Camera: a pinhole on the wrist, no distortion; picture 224 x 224 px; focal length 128.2 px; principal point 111.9 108.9 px. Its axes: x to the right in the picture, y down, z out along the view. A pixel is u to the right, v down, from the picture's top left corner.
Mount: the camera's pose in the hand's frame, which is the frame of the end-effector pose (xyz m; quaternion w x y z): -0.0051 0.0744 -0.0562 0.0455 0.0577 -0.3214 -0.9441
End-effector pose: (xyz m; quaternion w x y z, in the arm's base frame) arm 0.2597 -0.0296 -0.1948 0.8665 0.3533 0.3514 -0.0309
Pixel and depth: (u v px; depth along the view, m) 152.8 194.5 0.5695
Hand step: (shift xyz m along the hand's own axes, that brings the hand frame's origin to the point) -0.2450 0.0945 0.6101
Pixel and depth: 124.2 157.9 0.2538
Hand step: -0.0595 0.1475 0.2009
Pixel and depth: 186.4 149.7 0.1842
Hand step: -0.1336 0.1258 0.1161
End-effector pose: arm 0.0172 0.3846 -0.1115 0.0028 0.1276 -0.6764 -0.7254
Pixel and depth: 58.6 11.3 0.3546
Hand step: 0.0786 0.5189 0.0693
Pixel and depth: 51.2 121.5 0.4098
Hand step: 0.1322 0.3130 0.3063
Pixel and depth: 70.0 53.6 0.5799
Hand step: 0.0900 0.6440 0.2620
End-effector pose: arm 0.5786 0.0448 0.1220 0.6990 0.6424 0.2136 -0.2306
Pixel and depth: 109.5 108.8 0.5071
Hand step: -0.0658 0.3810 0.3433
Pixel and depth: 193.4 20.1 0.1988
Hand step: -0.1643 0.2871 0.0058
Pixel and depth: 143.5 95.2 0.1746
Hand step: -0.0727 0.1889 0.0663
